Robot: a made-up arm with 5 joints.
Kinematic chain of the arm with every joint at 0, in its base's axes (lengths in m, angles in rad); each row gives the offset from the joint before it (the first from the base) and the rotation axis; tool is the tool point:
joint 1: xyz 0 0 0.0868 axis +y
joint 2: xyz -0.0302 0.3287 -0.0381 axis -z
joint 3: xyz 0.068 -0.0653 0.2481 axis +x
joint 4: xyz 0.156 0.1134 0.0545 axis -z
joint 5: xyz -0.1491 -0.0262 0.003 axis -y
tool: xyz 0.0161 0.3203 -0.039
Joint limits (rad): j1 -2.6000..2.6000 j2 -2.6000..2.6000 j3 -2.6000..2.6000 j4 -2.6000..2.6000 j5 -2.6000..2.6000
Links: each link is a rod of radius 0.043 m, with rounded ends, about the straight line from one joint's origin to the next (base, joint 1, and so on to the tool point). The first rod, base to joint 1, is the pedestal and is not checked.
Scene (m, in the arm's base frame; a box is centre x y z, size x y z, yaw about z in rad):
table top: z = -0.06
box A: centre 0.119 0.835 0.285 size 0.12 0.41 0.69 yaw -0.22
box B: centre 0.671 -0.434 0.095 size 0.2 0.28 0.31 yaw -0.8
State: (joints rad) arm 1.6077 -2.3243 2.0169 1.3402 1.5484
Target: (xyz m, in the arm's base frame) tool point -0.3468 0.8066 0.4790
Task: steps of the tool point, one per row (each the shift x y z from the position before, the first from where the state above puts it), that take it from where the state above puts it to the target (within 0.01 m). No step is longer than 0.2 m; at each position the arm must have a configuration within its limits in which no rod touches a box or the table.
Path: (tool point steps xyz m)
1: 0.0326 -0.0671 0.1281
2: -0.0145 -0.0910 0.1377
3: -0.0654 -0.1109 0.1235
4: -0.1092 -0.1233 0.0864
5: -0.1578 0.0145 0.0524
6: -0.1660 0.0132 0.0137
7: -0.1650 0.0119 -0.0260
8: -0.1549 0.0106 -0.0645
9: -0.1360 0.0092 -0.1002
10: 0.0586 0.1304 -0.0021
11: 0.0535 0.0977 -0.0464
12: 0.0331 0.0544 -0.0704

